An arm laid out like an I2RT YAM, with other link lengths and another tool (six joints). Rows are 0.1 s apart.
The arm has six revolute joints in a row. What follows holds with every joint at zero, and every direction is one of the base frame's. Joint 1 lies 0.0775 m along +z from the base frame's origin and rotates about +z. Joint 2 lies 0.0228 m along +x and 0.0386 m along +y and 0.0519 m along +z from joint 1 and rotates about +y. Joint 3 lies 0.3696 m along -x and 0.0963 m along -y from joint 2 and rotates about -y. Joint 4 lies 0.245 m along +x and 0.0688 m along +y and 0.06 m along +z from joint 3 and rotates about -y. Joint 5 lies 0.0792 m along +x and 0.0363 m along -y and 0.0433 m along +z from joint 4 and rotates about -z. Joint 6 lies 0.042 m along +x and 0.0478 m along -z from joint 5 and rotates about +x. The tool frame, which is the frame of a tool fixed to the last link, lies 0.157 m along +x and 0.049 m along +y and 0.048 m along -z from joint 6; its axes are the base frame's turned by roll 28.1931, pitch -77.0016 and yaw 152.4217 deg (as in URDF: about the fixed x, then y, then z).
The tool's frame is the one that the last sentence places.
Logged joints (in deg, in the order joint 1, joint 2, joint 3, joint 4, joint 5, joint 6), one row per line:
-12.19, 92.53, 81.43, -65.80, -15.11, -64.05
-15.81, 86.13, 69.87, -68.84, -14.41, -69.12
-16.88, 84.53, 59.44, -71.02, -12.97, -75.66
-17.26, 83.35, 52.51, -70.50, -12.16, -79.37
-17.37, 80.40, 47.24, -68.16, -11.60, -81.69
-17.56, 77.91, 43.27, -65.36, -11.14, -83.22
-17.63, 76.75, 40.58, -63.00, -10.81, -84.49
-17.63, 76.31, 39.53, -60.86, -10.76, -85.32
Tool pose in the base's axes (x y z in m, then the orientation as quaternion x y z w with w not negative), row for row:
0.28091, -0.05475, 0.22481, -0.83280, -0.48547, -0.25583, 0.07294
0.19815, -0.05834, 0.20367, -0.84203, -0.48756, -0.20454, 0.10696
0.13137, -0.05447, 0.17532, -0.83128, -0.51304, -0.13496, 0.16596
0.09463, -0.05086, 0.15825, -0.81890, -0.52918, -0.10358, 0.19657
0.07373, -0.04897, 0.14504, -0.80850, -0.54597, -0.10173, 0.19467
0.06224, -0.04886, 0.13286, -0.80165, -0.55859, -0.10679, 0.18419
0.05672, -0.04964, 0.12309, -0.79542, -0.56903, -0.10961, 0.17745
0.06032, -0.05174, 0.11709, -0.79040, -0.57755, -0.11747, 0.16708
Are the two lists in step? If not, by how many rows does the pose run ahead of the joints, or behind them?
They are in step.
